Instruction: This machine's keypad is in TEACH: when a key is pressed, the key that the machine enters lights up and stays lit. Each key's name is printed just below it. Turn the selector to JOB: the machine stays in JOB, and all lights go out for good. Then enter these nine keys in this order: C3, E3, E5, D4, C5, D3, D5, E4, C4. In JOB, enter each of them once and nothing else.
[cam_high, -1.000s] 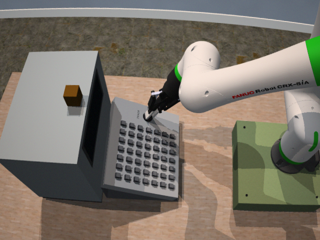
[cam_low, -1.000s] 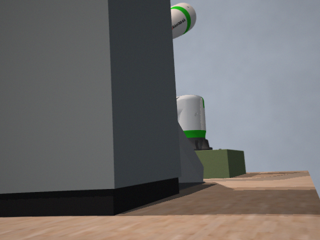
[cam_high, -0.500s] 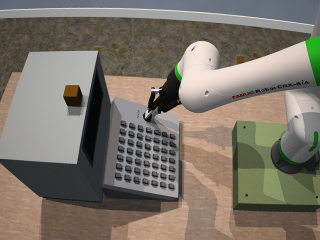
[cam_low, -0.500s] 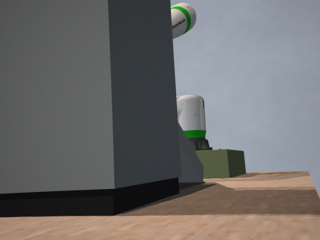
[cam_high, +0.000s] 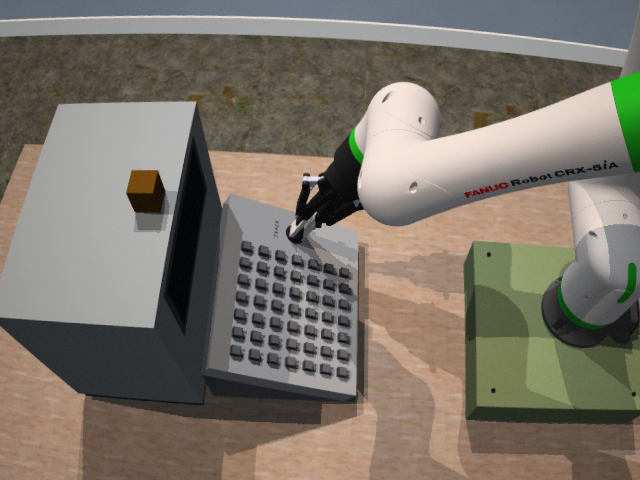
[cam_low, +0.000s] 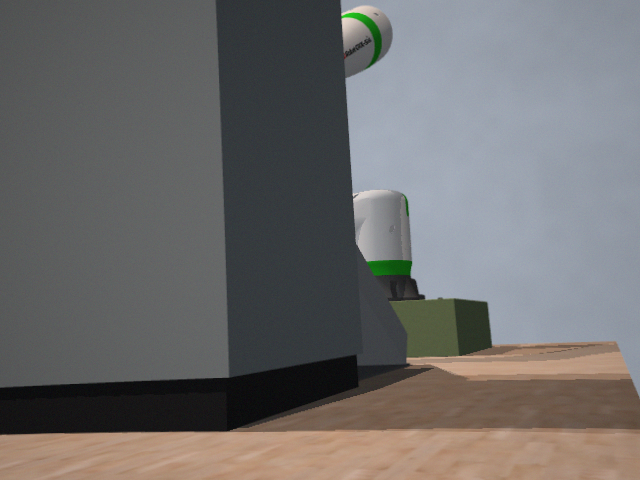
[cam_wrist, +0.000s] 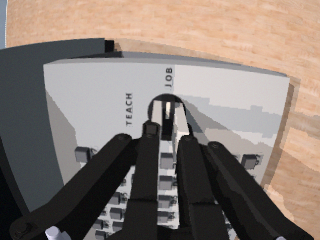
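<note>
My gripper is now 20 mm above the black selector knob and 10 mm short of it. From my hand the other things lie so: grey keypad 120 mm to the left, 70 mm below, 20 mm ahead; then C3 key 200 mm to the left, 20 mm below, 20 mm ahead.
</note>
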